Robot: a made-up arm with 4 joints.
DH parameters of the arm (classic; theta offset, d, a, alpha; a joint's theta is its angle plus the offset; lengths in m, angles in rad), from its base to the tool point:
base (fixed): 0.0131 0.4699 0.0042 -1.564
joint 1: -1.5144 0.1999 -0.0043 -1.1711
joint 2: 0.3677 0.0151 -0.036 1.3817
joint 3: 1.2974 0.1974 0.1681 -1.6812
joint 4: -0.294 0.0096 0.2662 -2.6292
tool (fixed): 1.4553 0.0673 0 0
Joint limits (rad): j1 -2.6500..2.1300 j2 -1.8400..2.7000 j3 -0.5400..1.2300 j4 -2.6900..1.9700
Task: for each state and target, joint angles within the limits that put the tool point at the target. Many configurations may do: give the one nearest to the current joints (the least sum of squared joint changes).
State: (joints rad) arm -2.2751 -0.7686 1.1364 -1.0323
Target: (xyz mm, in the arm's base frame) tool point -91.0 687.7 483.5
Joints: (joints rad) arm -2.0607 -0.0234 0.6874 -1.5276
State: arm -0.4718 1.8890 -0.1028 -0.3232
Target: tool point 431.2 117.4 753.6
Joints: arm -0.4648 1.8918 -0.1211 -0.2925
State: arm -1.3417 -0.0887 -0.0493 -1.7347
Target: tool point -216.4 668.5 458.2
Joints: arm -2.3273 -0.1353 -0.1791 -1.1621
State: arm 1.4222 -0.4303 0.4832 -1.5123
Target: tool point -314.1 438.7 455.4
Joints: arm 1.3739 -1.2758 0.4233 -2.1932
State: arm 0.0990 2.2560 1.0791 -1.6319
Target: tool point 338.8 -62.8 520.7
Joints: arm 0.5279 2.2642 1.0710 -1.9797
